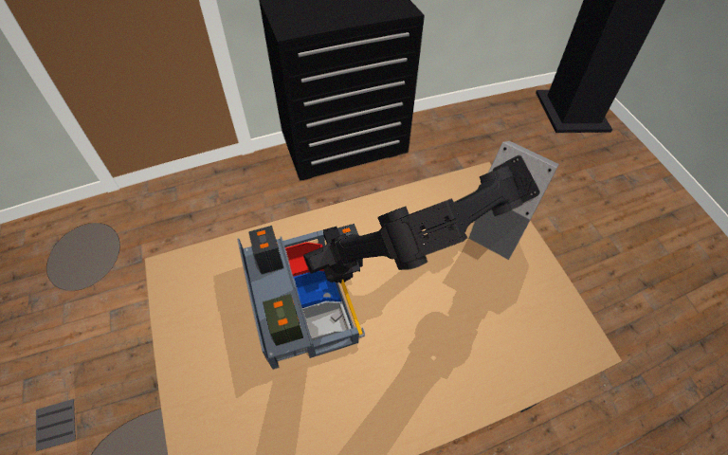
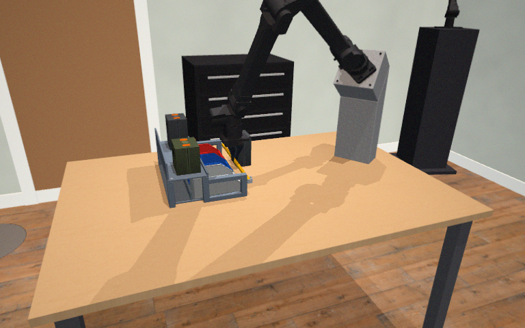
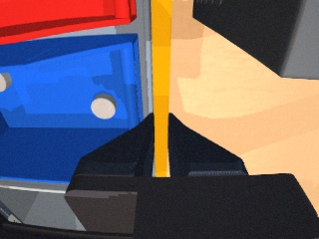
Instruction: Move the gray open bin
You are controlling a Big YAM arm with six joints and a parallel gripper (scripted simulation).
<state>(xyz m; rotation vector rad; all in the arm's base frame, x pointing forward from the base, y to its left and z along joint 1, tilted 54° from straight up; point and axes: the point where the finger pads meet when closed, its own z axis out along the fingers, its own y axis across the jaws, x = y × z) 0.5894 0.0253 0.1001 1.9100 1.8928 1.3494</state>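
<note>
Now: the yellow bar 10 mm below my hand. Round my hand: blue bin (100 mm ahead, 30 mm to the left, 20 mm below); gray open bin (130 mm to the left, 70 mm ahead, 20 mm below); red bin (130 mm ahead, 80 mm to the right, 20 mm below).
</note>
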